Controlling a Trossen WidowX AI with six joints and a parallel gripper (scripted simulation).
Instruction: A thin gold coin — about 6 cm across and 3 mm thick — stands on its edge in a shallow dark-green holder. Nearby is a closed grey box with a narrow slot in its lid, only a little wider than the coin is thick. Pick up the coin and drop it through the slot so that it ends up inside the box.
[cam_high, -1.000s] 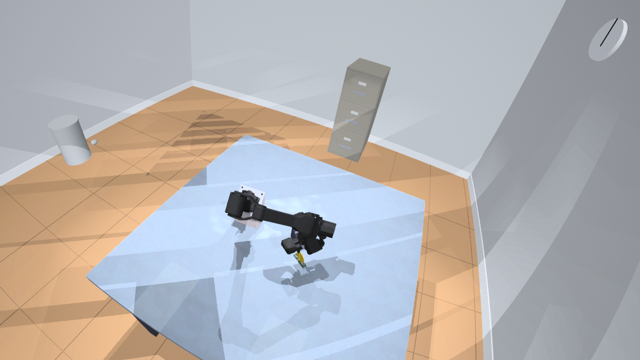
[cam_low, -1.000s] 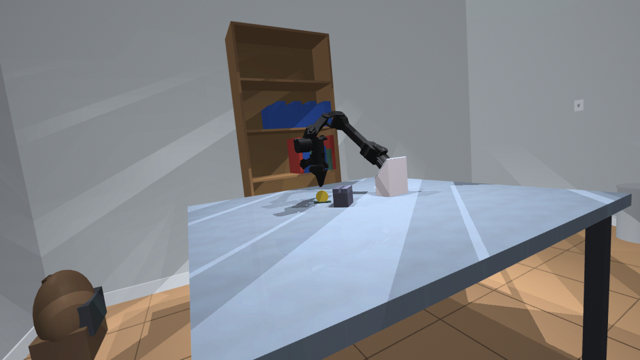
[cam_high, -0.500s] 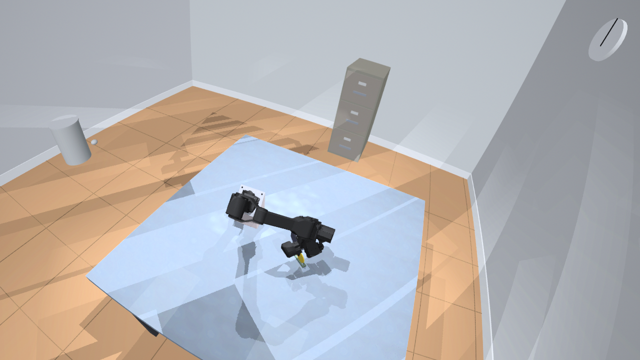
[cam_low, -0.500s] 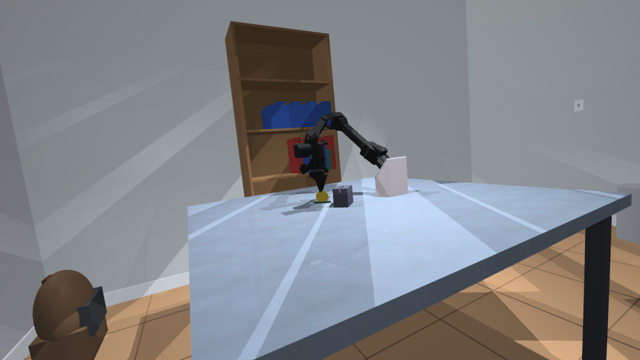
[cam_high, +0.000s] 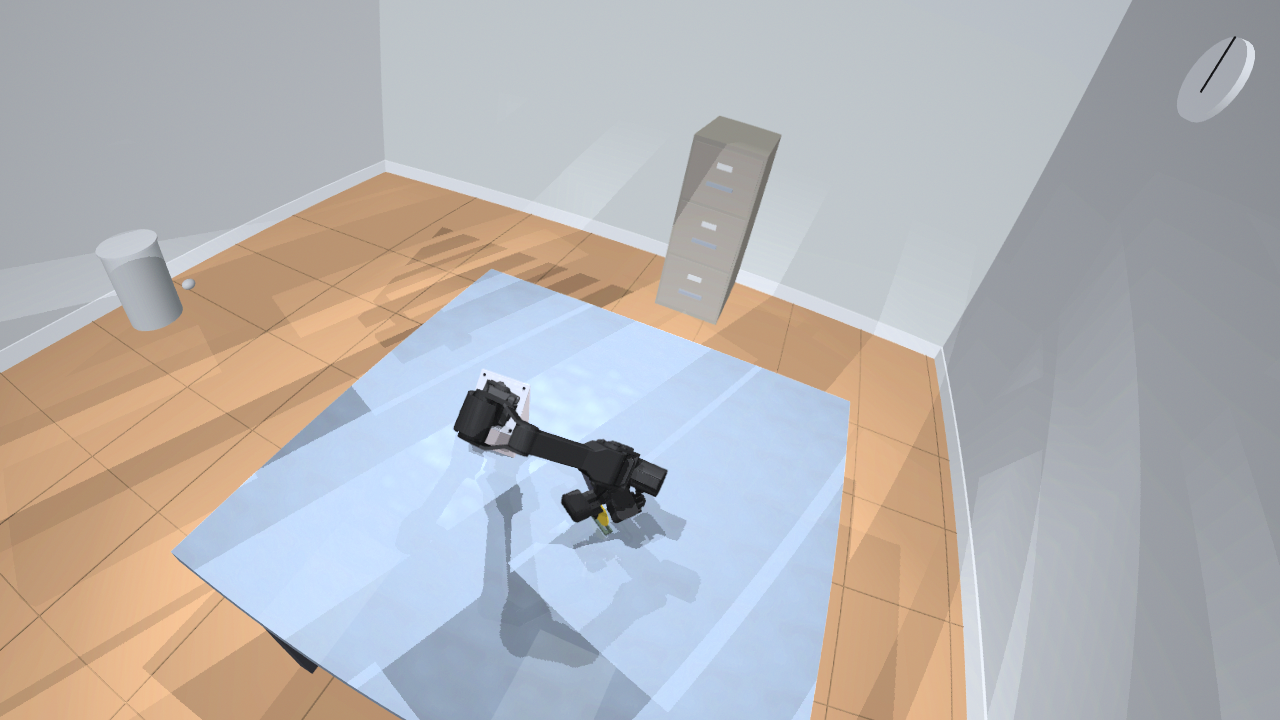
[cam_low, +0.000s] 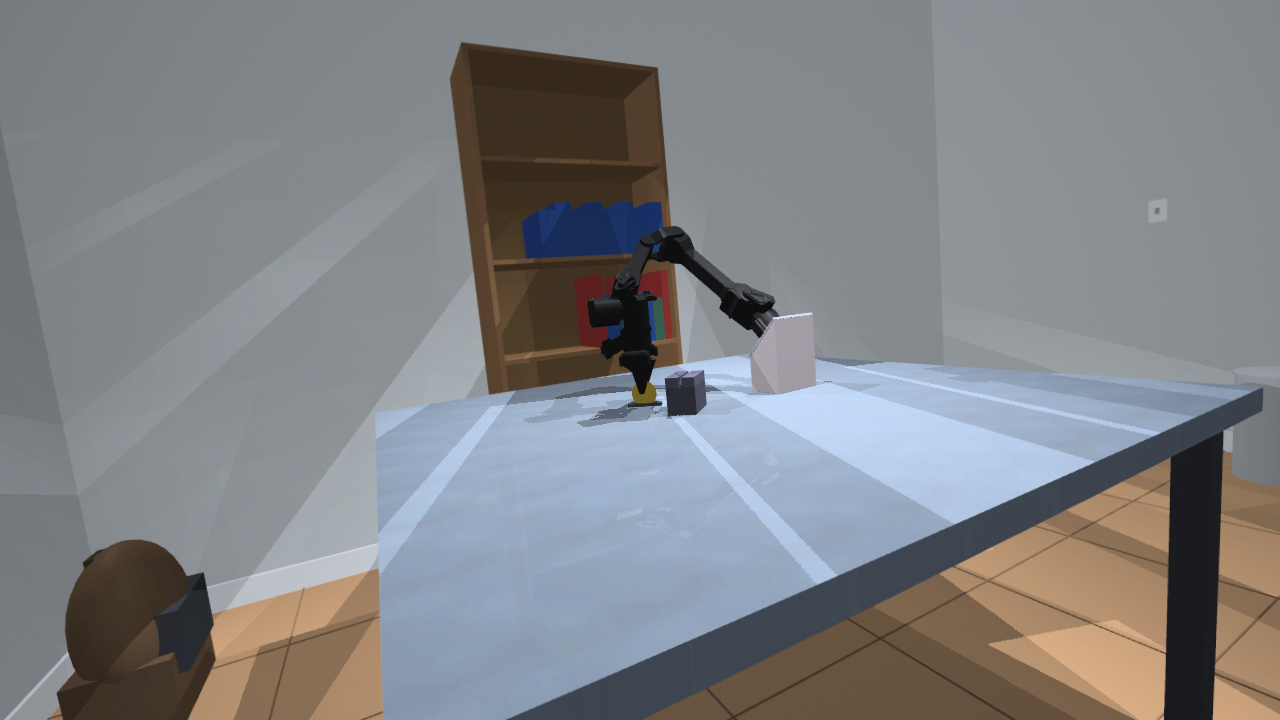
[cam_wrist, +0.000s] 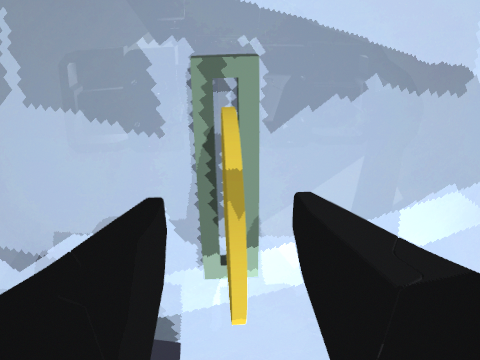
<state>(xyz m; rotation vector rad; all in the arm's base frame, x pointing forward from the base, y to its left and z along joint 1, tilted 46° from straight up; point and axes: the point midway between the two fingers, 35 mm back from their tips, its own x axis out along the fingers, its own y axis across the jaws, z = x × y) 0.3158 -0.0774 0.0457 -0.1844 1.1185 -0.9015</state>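
The gold coin is right at my gripper tip.
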